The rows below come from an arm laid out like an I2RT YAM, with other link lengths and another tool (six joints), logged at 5 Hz.
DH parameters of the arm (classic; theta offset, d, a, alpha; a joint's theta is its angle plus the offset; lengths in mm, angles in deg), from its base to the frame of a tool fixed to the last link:
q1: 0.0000 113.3 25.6 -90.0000
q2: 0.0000 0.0 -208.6 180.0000
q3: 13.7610 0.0 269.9 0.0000
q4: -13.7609 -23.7 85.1 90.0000
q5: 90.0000 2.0 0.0 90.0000
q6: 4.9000 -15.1 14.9 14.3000
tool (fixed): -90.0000 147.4 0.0 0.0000
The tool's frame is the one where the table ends.
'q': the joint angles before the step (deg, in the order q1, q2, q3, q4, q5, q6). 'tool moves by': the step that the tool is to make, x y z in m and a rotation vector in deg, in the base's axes. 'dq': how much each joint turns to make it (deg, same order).
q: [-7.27 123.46 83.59 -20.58 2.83 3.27]
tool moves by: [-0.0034 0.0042 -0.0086 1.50 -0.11 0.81]
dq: [0.00 -0.01 -1.87 1.78 -1.71 0.03]
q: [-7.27 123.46 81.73 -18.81 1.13 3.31]
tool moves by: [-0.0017 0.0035 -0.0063 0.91 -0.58 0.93]
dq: [0.02 0.01 -1.69 2.16 -1.30 -0.31]
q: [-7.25 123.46 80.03 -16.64 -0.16 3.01]
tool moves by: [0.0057 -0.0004 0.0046 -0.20 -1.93 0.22]
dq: [-0.02 0.00 0.00 1.94 -0.16 -0.18]
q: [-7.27 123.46 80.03 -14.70 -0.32 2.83]
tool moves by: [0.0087 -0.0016 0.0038 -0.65 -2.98 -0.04]
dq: [0.00 0.62 -0.03 3.69 0.24 -0.11]
